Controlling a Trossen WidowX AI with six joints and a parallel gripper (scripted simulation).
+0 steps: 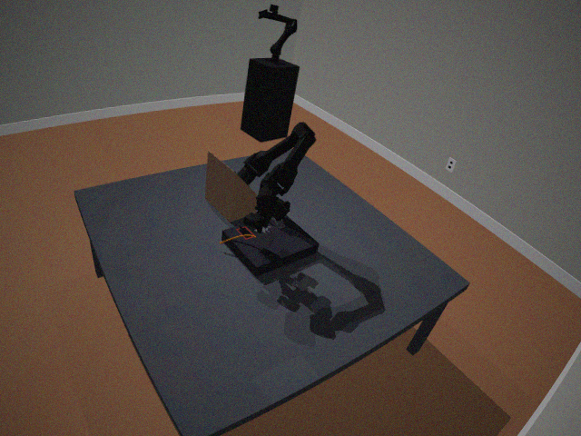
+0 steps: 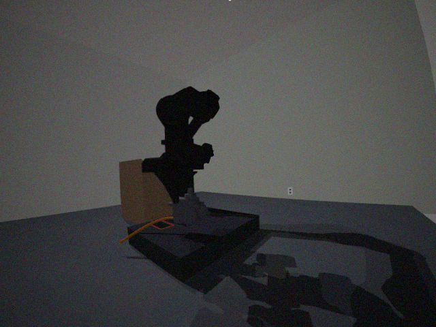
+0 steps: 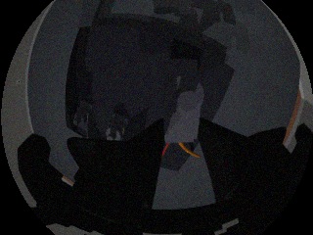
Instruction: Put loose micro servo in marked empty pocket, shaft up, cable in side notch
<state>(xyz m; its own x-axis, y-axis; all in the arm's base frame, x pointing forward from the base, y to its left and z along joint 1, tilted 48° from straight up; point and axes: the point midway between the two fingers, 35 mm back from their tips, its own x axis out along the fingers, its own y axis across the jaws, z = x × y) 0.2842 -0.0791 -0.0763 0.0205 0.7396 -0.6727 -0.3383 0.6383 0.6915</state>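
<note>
The dark deck is 10 cm below my gripper tip, 7 cm to the left of it and 2 cm ahead of it.
</note>
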